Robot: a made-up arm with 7 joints. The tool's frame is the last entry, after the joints. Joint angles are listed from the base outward. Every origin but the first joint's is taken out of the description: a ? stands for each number. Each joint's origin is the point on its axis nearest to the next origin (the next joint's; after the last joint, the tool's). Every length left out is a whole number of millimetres.
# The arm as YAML. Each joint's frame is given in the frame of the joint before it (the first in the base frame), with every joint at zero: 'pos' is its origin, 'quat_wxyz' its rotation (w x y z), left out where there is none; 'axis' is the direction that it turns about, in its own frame. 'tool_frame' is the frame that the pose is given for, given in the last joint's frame.
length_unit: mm
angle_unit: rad
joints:
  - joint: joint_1
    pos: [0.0, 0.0, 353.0]
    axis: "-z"
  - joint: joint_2
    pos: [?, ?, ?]
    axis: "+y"
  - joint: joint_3
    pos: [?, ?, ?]
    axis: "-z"
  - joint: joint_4
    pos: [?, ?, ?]
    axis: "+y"
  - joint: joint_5
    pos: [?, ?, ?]
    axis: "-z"
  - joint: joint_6
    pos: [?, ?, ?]
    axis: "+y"
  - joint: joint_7
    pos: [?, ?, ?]
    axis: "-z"
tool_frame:
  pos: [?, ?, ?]
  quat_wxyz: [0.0, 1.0, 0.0, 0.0]
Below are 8 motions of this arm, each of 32 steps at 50 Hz.
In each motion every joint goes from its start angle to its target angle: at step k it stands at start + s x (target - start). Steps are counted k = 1, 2, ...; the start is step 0. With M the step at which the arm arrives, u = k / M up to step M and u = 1 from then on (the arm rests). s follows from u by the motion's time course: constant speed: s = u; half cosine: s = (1 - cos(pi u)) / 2; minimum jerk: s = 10 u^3 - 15 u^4 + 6 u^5.
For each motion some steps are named. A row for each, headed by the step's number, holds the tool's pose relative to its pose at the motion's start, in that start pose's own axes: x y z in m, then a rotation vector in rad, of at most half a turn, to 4 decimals.
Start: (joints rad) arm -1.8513 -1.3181 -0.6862 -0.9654 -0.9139 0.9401 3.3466
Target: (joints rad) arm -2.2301 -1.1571 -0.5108 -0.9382 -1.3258 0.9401 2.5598
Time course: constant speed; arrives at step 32
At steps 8, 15, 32:
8: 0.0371 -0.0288 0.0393 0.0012 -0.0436 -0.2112
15: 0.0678 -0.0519 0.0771 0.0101 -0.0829 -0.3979
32: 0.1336 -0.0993 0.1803 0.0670 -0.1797 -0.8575

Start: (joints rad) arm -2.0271 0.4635 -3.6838 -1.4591 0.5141 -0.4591 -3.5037
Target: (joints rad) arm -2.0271 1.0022 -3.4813 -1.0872 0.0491 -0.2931 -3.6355
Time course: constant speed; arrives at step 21
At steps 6, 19, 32:
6: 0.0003 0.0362 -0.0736 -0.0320 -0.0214 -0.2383
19: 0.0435 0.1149 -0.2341 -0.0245 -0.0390 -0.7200
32: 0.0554 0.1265 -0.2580 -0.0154 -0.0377 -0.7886

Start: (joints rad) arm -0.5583 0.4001 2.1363 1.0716 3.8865 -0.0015 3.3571
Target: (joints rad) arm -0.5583 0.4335 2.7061 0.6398 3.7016 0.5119 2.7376
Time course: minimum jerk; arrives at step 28
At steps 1, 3, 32:
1: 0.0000 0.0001 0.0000 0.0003 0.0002 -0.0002
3: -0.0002 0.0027 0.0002 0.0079 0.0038 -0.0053
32: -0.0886 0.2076 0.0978 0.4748 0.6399 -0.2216

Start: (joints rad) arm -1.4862 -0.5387 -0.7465 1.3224 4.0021 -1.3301 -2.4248
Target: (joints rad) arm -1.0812 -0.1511 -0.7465 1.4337 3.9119 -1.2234 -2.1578
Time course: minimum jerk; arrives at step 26
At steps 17, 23, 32:
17: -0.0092 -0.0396 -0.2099 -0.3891 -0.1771 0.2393
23: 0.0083 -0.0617 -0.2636 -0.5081 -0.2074 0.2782
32: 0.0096 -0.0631 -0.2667 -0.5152 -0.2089 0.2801

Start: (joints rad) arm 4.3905 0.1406 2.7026 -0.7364 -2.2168 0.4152 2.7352
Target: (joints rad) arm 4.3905 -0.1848 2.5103 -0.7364 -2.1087 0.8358 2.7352
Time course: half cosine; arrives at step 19
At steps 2, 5, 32:
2: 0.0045 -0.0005 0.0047 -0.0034 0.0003 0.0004
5: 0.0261 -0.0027 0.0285 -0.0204 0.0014 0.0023
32: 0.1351 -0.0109 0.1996 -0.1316 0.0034 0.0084

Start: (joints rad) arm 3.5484 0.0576 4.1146 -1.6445 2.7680 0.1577 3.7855
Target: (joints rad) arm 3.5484 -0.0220 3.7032 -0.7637 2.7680 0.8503 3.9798
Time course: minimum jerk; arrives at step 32
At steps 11, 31, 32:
11: 0.0673 0.0185 0.0214 0.1240 -0.1041 0.0654
31: 0.2378 0.0473 0.2026 0.4679 -0.5106 0.3347
32: 0.2379 0.0473 0.2027 0.4680 -0.5107 0.3348

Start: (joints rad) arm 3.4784 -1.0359 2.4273 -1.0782 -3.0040 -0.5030 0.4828
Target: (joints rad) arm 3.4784 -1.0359 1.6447 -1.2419 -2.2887 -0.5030 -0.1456
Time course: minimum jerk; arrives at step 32
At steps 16, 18, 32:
16: -0.0795 -0.1160 0.0278 -0.3734 0.1609 -0.3231
18: -0.1029 -0.1380 0.0402 -0.4628 0.2009 -0.3937
32: -0.1878 -0.1923 0.0963 -0.7647 0.3417 -0.6085

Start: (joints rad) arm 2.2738 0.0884 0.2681 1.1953 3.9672 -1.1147 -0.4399
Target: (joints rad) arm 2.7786 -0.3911 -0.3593 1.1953 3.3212 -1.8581 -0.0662
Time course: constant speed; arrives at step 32
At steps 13, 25, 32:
13: -0.0561 -0.0563 0.0878 0.1972 0.2121 -0.0314
25: -0.1191 -0.0755 0.1980 0.3946 0.3315 0.0835
32: -0.1623 -0.0710 0.2682 0.4906 0.3793 0.2131

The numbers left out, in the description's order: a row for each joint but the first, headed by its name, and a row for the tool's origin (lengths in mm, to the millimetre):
joint_2: 0.0 -12.0 0.0
joint_3: 0.0 0.0 466.0
joint_4: 0.0 -14.0 0.0
joint_5: 0.0 0.0 265.0
joint_6: 0.0 0.0 0.0
joint_7: 0.0 0.0 121.0
tool: 0.0 0.0 0.0

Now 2 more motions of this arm.
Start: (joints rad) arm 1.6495 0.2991 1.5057 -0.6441 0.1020 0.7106 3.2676
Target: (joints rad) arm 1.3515 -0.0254 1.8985 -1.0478 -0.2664 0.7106 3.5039
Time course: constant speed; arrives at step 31
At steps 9, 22, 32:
9: 0.0412 -0.0691 0.0279 -0.0511 -0.1302 0.0126
22: 0.0748 -0.1530 0.0776 -0.1136 -0.2919 0.0628
32: 0.0815 -0.1976 0.1138 -0.1450 -0.3836 0.1164

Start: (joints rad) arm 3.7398 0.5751 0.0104 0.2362 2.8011 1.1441 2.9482
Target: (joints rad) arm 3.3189 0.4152 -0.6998 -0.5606 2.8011 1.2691 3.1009
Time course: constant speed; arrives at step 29
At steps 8, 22, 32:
8: -0.0555 -0.0563 -0.0496 0.1447 0.2709 -0.2384
22: -0.1727 -0.0468 -0.0901 0.5601 0.7305 -0.5263
32: -0.2146 -0.0060 -0.0751 0.8387 0.9310 -0.5959

